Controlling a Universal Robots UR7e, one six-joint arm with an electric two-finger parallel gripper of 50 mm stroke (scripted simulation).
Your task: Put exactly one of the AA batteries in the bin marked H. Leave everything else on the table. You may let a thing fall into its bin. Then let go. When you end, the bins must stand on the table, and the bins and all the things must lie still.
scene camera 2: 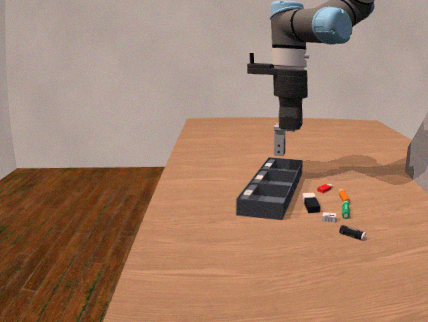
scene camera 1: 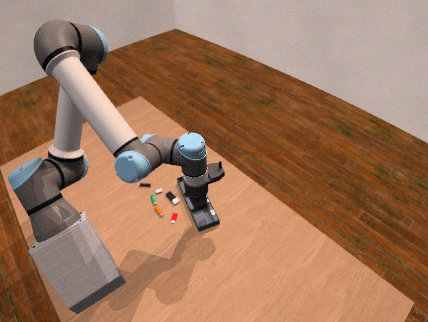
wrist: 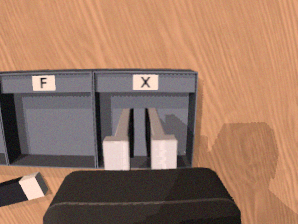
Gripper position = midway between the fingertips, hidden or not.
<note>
I see my gripper (scene camera 2: 279, 154) and a dark three-compartment bin (scene camera 2: 265, 197).
The dark three-compartment bin is seen too in the wrist view (wrist: 64, 129). My gripper also shows in the wrist view (wrist: 139, 123).
</note>
